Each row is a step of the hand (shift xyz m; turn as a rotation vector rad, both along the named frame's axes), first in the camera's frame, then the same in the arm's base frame.
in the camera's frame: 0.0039 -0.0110 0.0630 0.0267 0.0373 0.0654
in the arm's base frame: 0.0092 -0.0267 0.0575 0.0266 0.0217 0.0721
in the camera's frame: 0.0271 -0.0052 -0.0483 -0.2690 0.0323 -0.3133
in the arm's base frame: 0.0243 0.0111 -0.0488 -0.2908 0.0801 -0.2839
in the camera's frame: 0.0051 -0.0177 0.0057 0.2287 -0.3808 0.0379
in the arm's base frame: 0.0074 -0.0178 0.0005 0.2715 -0.3458 -0.0738
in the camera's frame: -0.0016 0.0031 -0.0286 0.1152 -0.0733 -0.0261
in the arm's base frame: -0.0038 0.0103 -0.0266 0.1207 -0.0489 -0.0487
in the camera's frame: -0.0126 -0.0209 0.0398 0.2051 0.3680 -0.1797
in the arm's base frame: -0.0076 -0.0321 0.0331 0.1509 0.4249 -0.0805
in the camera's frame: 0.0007 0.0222 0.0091 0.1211 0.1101 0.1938
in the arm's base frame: -0.0012 0.0189 0.0147 0.1205 0.0692 0.2122
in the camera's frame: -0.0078 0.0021 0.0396 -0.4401 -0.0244 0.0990
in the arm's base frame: -0.0054 -0.0094 0.0389 -0.4273 -0.1042 0.1033
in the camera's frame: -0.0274 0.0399 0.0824 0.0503 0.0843 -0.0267
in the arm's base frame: -0.0262 0.0130 0.0910 0.0388 0.0939 -0.0046
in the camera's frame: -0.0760 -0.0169 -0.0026 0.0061 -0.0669 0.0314
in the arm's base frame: -0.0737 -0.0249 -0.0045 0.0155 -0.0715 0.0120
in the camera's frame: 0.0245 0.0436 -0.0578 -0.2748 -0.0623 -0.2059
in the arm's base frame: 0.0157 0.0600 -0.0447 -0.2791 -0.0394 -0.2058
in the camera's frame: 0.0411 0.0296 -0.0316 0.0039 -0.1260 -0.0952
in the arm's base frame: 0.0354 0.0418 -0.0238 0.0116 -0.0949 -0.1257
